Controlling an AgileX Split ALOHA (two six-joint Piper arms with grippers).
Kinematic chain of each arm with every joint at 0, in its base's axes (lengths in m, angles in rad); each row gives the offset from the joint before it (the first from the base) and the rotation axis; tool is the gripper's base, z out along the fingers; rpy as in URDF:
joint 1: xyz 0 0 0.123 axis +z
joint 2: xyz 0 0 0 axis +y
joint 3: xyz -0.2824 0 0.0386 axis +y
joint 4: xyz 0.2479 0 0.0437 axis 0.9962 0 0.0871
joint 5: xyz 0 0 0 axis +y
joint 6: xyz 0.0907 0 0.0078 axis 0.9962 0 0.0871
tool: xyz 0 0 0 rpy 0 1.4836 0
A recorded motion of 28 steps. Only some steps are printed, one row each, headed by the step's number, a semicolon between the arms.
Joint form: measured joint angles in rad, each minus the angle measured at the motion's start. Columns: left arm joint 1, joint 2, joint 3, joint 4, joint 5, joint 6; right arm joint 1, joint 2, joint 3, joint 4, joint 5, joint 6.
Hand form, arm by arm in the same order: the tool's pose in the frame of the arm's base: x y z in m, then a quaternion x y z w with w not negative. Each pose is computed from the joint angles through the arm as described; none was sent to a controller.
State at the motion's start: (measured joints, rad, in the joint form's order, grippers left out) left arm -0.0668 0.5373 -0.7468 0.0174 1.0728 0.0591; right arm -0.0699 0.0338 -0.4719 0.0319 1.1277 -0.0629
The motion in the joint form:
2: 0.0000 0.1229 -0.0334 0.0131 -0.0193 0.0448; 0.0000 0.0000 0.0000 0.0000 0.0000 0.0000
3: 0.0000 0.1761 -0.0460 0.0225 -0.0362 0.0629; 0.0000 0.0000 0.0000 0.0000 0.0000 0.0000
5: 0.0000 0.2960 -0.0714 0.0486 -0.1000 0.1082; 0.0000 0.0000 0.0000 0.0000 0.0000 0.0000
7: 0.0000 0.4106 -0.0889 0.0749 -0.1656 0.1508; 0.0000 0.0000 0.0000 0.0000 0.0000 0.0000
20: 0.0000 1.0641 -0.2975 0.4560 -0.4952 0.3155; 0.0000 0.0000 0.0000 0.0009 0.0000 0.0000
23: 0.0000 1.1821 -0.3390 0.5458 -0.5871 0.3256; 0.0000 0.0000 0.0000 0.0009 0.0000 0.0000
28: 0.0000 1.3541 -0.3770 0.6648 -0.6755 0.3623; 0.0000 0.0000 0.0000 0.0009 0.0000 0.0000
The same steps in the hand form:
2: 0.1017 -0.0044 0.3315 0.08205 0.93139 0.02164 0.35399; 0.0001 0.0026 0.2642 0.00244 0.88493 -0.01498 0.46547
3: 0.1139 -0.0045 0.3306 0.09214 0.93453 0.02908 0.34253; 0.0001 0.0026 0.2642 0.00244 0.88493 -0.01498 0.46547
5: 0.1436 -0.0046 0.3267 0.11875 0.93642 0.04833 0.32662; 0.0001 0.0026 0.2642 0.00244 0.88493 -0.01498 0.46547
7: 0.1721 -0.0049 0.3177 0.14622 0.93724 0.06573 0.30966; 0.0001 0.0026 0.2642 0.00244 0.88493 -0.01498 0.46547
20: 0.3294 0.0007 0.2361 0.35841 0.88196 0.21099 0.22174; 0.0001 0.0027 0.2642 0.00242 0.88493 -0.01453 0.46550
23: 0.3564 -0.0010 0.2124 0.40450 0.85718 0.22851 0.22225; 0.0001 0.0027 0.2642 0.00242 0.88493 -0.01453 0.46550
28: 0.3829 -0.0033 0.1640 0.48049 0.82214 0.23823 0.19097; 0.0001 0.0027 0.2642 0.00242 0.88493 -0.01453 0.46550

